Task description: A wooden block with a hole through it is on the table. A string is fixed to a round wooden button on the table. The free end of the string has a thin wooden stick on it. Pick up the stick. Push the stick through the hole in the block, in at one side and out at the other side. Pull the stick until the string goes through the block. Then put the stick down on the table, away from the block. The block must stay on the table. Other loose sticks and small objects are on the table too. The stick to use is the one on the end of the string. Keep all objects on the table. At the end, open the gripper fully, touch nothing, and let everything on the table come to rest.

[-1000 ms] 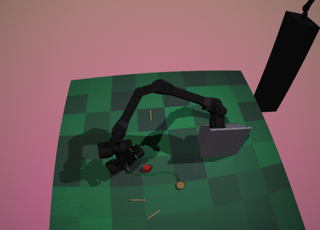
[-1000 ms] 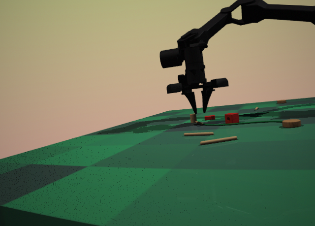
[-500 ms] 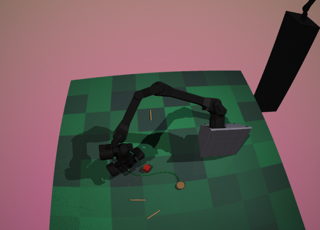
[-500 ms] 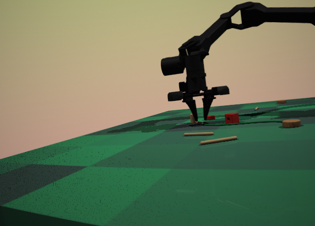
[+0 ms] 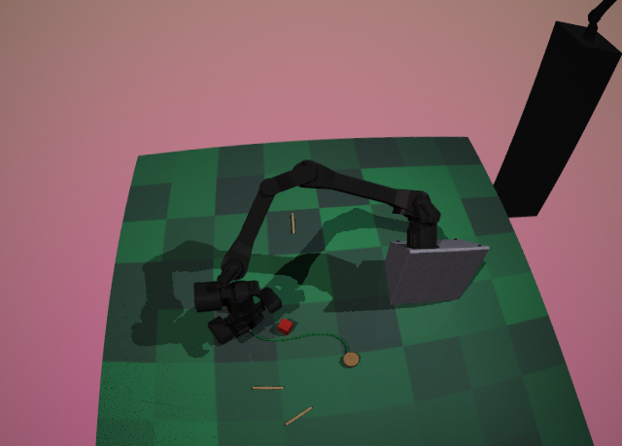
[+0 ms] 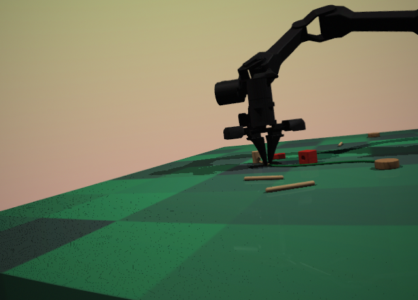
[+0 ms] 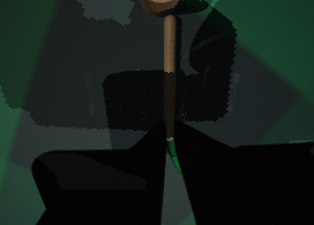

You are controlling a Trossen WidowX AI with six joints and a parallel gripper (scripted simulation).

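Now: the wooden peg 6 cm to the right of my gripper tip, 5 cm ahead of it and 1 cm above it. Round my gripper tip: round wooden button 25 cm behind, 10 cm to the left, 1 cm above; thin wooden stick 1 cm to the right, 1 cm ahead; flat red piece 12 cm to the right, 1 cm ahead.
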